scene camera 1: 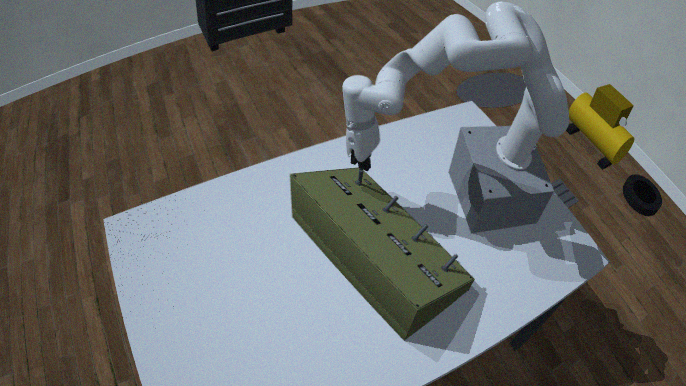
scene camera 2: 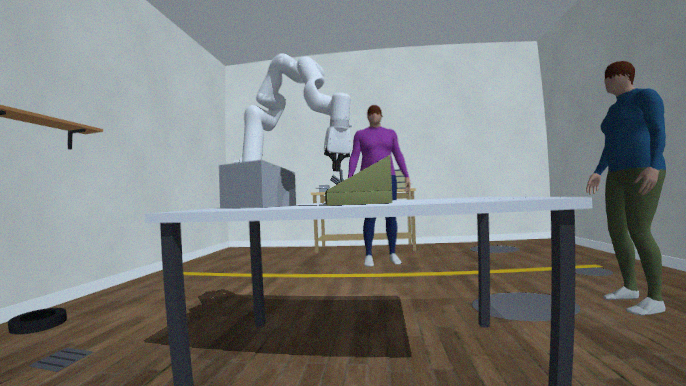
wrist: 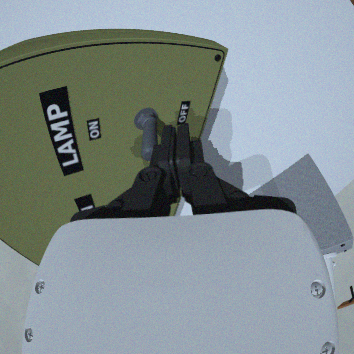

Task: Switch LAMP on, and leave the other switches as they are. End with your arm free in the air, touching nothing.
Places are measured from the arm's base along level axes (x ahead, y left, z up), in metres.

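Pixels of known places: gripper, fingertip midpoint: (scene camera 1: 364,167) (scene camera 2: 336,171) (wrist: 178,142); arm's base, origin of the base link: (scene camera 1: 513,153) (scene camera 2: 251,168).
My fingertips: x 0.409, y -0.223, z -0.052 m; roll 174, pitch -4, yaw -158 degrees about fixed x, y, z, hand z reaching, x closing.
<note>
Ahead of a thing's pixels: the offset from my fingertips to its top centre.
The LAMP switch lever @[0.009 m left, 0.020 m ahead, 0.008 m up] (scene camera 1: 359,177) (wrist: 149,137) rises from the green sloped panel (scene camera 1: 350,235) (scene camera 2: 367,184) (wrist: 115,65), between its ON and OFF labels. It stands near upright in the scene views, leaning towards ON relative to the sloped face. The FAN lever @[0.128 m left, 0.001 m back, 0.004 m down] (scene camera 1: 390,204), PUMP lever @[0.248 m left, 0.009 m back, 0.004 m down] (scene camera 1: 420,233) and DRIVE lever @[0.368 m left, 0.017 m back, 0.004 m down] (scene camera 1: 450,262) tilt the other way, towards the arm's base. My gripper (scene camera 1: 361,166) (scene camera 2: 336,168) (wrist: 178,142) is shut and empty, low over the panel, with its fingertips on the OFF side of the LAMP lever, very close. Whether they touch it I cannot tell.
The panel stands on the white table (scene camera 1: 215,280) (scene camera 2: 450,205). The grey base block (scene camera 1: 510,200) (scene camera 2: 240,185) of my arm stands beyond the levers. Two people (scene camera 2: 377,145) (scene camera 2: 635,135) stand away from the table.
</note>
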